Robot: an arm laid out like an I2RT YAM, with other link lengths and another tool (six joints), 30 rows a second.
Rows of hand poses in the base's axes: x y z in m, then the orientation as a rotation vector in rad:
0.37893 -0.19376 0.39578 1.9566 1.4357 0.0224
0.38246 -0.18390 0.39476 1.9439 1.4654 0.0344
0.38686 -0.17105 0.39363 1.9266 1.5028 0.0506
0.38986 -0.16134 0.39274 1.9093 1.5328 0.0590
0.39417 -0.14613 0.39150 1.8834 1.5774 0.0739
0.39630 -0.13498 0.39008 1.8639 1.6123 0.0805
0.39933 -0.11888 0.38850 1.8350 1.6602 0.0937
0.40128 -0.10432 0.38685 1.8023 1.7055 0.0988
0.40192 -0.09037 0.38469 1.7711 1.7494 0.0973
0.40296 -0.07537 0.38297 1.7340 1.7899 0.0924
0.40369 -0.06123 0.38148 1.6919 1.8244 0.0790
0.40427 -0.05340 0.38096 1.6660 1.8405 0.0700
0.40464 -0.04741 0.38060 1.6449 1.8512 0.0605
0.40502 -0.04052 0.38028 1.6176 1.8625 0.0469
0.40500 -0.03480 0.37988 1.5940 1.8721 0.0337
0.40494 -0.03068 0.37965 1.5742 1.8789 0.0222
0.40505 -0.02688 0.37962 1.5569 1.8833 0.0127
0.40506 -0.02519 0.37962 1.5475 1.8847 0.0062
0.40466 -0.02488 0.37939 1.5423 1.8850 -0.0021
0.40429 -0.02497 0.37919 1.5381 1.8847 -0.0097
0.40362 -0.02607 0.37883 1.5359 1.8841 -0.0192
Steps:
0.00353 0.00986 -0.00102 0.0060 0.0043 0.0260
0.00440 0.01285 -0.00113 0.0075 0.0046 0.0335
0.00300 0.00971 -0.00089 0.0018 0.0052 0.0270
0.00431 0.01521 -0.00124 0.0042 0.0068 0.0408
0.00213 0.01115 -0.00142 0.0018 0.0087 0.0302
0.00303 0.01610 -0.00158 0.0037 0.0094 0.0433
0.00195 0.01456 -0.00165 -0.0030 0.0112 0.0414
0.00064 0.01395 -0.00216 -0.0053 0.0148 0.0382
0.00104 0.01500 -0.00172 -0.0113 0.0126 0.0384
0.00073 0.01414 -0.00149 -0.0204 0.0116 0.0357
0.00058 0.00783 -0.00052 -0.0145 0.0045 0.0193
0.00037 0.00599 -0.00036 -0.0137 0.0033 0.0140
0.00038 0.00689 -0.00032 -0.0193 0.0034 0.0166
-0.00002 0.00572 -0.00040 -0.0174 0.0037 0.0140
-0.00006 0.00412 -0.00023 -0.0152 0.0026 0.0111
0.00011 0.00380 -0.00003 -0.0135 0.0011 0.0091
0.00001 0.00169 0.00000 -0.0084 0.0005 0.0042
-0.00040 0.00031 -0.00023 -0.0075 0.0021 0.0008
-0.00037 -0.00009 -0.00020 -0.0067 0.0018 0.0002
-0.00067 -0.00110 -0.00036 -0.0067 0.0032 -0.0016

